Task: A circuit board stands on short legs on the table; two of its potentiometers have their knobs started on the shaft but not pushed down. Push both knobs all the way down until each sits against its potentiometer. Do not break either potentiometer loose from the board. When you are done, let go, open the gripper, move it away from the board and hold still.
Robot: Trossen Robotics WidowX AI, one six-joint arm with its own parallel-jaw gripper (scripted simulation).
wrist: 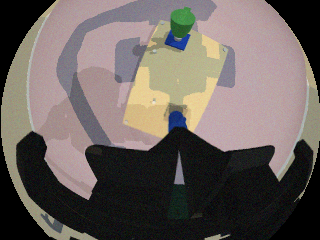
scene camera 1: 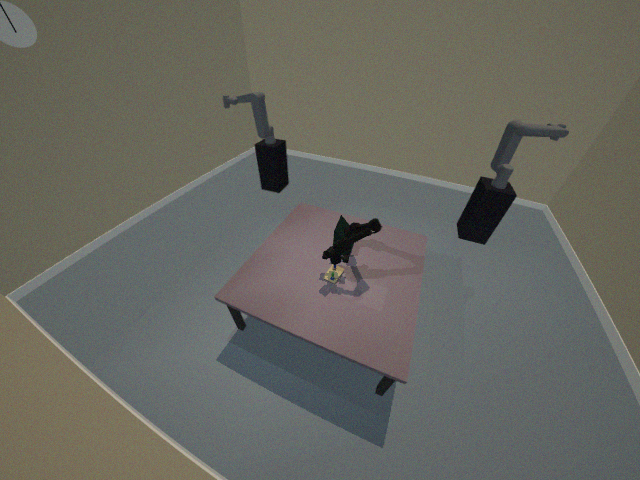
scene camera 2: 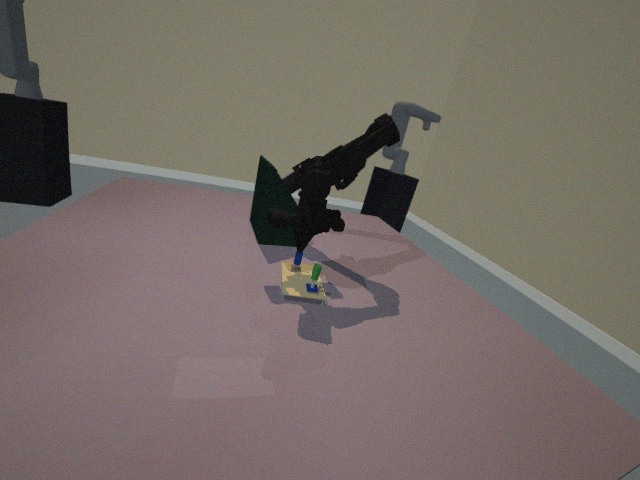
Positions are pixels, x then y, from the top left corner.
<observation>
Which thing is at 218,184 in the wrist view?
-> My gripper.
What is my gripper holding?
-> Nothing.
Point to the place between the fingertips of my gripper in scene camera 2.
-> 299,252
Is my gripper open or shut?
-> Shut.
</observation>
